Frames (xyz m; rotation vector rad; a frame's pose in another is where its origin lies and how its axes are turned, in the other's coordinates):
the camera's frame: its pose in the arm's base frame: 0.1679 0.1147 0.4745 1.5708 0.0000 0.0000
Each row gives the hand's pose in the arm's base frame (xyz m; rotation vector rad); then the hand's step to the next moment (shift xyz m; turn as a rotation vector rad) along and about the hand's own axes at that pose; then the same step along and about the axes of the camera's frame.
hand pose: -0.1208 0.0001 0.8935 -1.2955 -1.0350 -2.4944
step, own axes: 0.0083 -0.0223 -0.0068 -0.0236 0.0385 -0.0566
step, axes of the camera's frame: -0.0190 -0.0076 -0.0139 -0.0070 -0.0206 0.0691
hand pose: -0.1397 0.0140 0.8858 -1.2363 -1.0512 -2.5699
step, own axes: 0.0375 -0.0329 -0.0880 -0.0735 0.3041 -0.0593
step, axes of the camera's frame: -0.0943 -0.0287 0.0228 0.1218 0.0862 0.2813
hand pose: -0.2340 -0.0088 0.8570 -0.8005 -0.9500 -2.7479
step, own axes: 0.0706 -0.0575 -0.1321 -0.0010 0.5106 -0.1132
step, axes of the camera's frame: -0.1347 -0.0816 0.0306 0.0943 0.1995 0.4742
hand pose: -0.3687 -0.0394 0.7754 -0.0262 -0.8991 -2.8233
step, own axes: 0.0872 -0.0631 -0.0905 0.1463 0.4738 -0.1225
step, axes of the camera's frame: -0.0934 -0.1039 0.0158 -0.0567 0.1813 0.4742
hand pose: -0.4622 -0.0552 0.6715 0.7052 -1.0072 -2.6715
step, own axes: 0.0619 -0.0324 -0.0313 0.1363 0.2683 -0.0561
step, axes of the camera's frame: -0.0386 -0.0644 0.0148 -0.0851 0.0919 0.2793
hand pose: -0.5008 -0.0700 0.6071 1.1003 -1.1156 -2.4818
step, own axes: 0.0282 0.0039 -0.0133 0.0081 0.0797 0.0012
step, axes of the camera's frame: -0.0108 -0.0185 0.0230 -0.0152 0.0529 0.0582
